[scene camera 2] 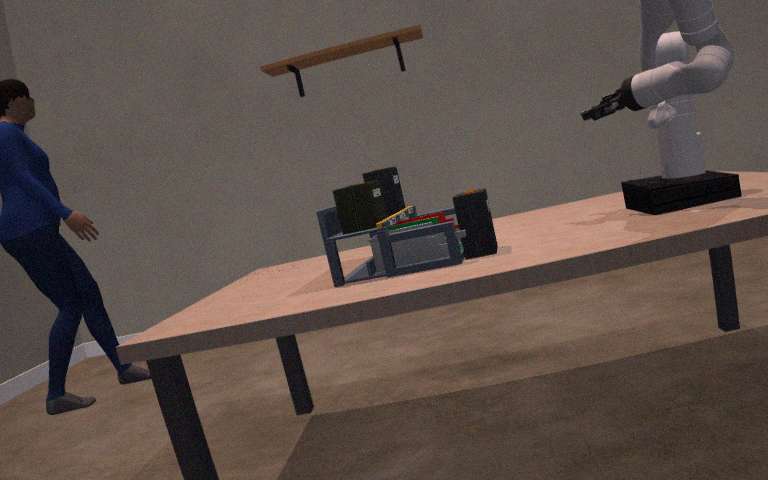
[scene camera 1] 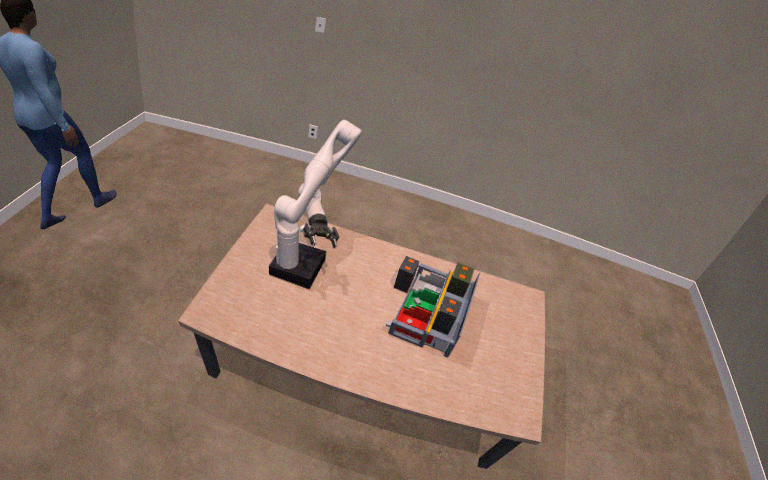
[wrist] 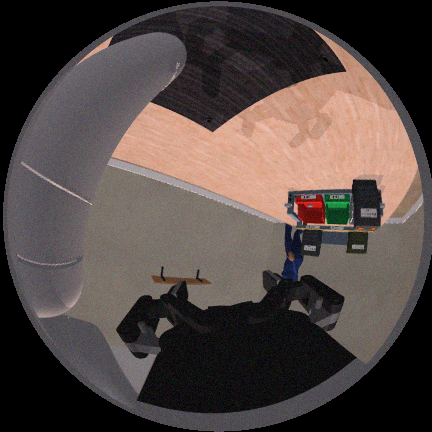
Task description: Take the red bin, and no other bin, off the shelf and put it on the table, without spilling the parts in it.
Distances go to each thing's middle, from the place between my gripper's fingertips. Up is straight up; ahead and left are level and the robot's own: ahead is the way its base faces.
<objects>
Now: hand 34 cm short of the dark box (scene camera 2: 472,208), 19 cm above it and 17 cm to the right of it. Also, from my hand: shelf (scene camera 1: 453,333) 56 cm ahead, 15 cm below, 4 cm to the left; green bin (wrist: 336,205) 46 cm ahead, 21 cm below, 5 cm to the left; red bin (wrist: 316,214) 44 cm ahead, 21 cm below, 6 cm to the right.
</objects>
